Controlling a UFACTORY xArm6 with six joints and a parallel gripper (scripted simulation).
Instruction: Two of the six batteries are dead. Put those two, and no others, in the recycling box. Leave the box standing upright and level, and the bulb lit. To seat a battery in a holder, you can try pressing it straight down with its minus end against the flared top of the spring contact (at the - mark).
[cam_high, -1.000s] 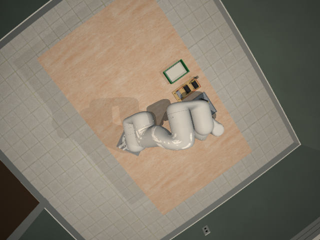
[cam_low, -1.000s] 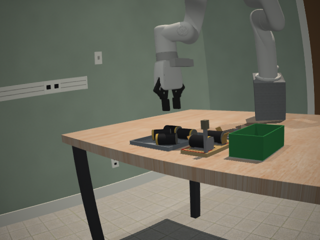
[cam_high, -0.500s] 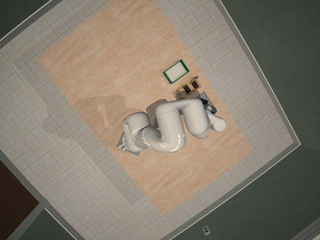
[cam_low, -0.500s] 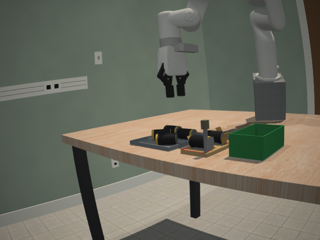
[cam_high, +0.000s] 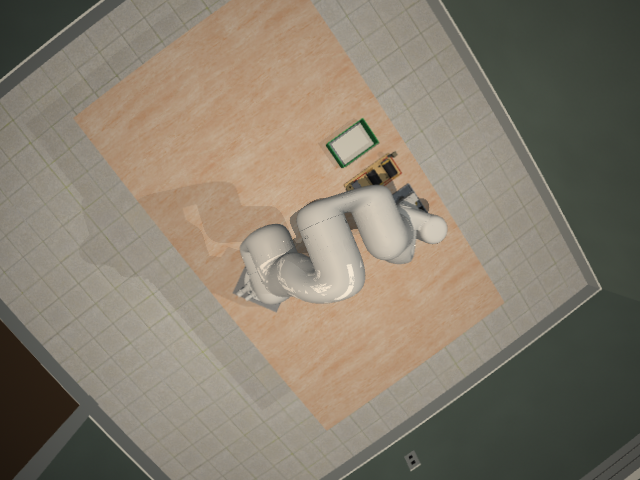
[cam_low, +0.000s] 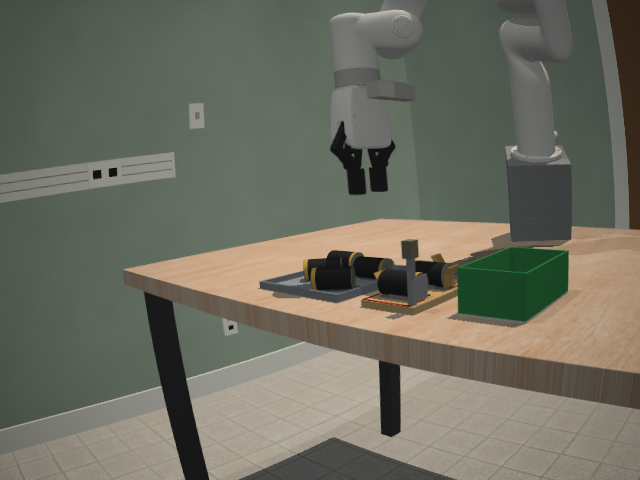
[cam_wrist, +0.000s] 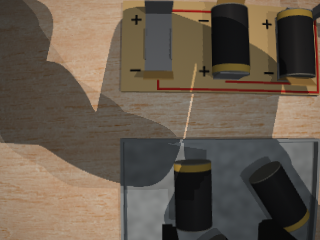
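Right now my hand is 15 cm above the grey tray, 4 cm to the left of it and 4 cm short of it. Also, from my hand: green recycling box: 29 cm to the left, 14 cm below, 2 cm ahead.
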